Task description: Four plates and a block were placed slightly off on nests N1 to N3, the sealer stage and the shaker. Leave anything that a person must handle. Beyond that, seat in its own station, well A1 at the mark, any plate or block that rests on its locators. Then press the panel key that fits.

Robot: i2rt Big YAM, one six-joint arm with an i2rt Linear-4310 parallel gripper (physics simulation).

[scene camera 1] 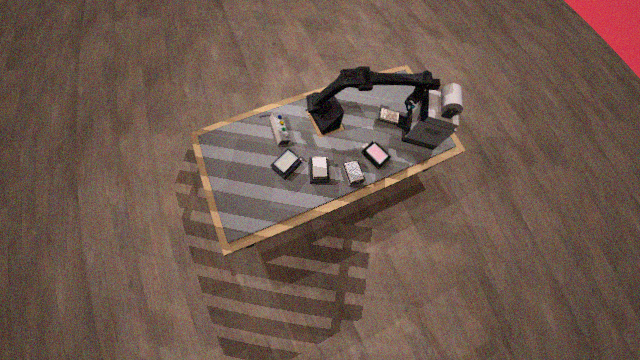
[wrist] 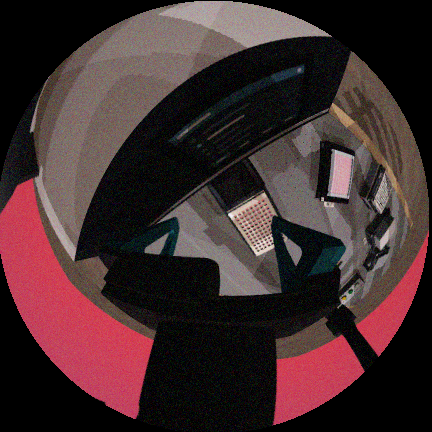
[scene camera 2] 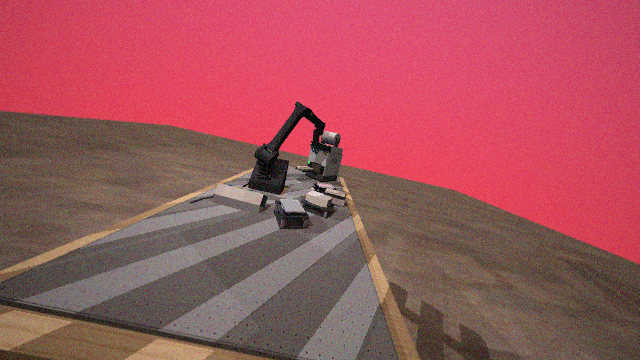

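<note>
My open, empty gripper [wrist: 225,219] [scene camera 1: 411,106] hangs beside the sealer's front, above table height. In the wrist view its right finger overlaps the edge of a pale plate with reddish wells [wrist: 253,225] [scene camera 1: 389,115] [scene camera 2: 303,168], at the sealer's black stage [wrist: 237,186]. A pink-topped plate [scene camera 1: 376,154] [wrist: 342,174] sits in a black station. A white plate with dark wells [scene camera 1: 354,171] [wrist: 382,192], a white-topped piece [scene camera 1: 319,166] [scene camera 2: 318,199] and a pale-topped plate [scene camera 1: 287,161] [scene camera 2: 292,205] stand in a row at dark stations. Their exact seating and the A1 marks are too small to tell.
The sealer [scene camera 1: 429,133] [scene camera 2: 334,162] [wrist: 210,130] rises close beside the gripper, with a white roll [scene camera 1: 452,96] [scene camera 2: 330,138] above it. The key panel [scene camera 1: 279,131] [scene camera 2: 240,195] [wrist: 351,291], with blue, yellow and green keys, lies beyond the arm's base [scene camera 1: 326,116].
</note>
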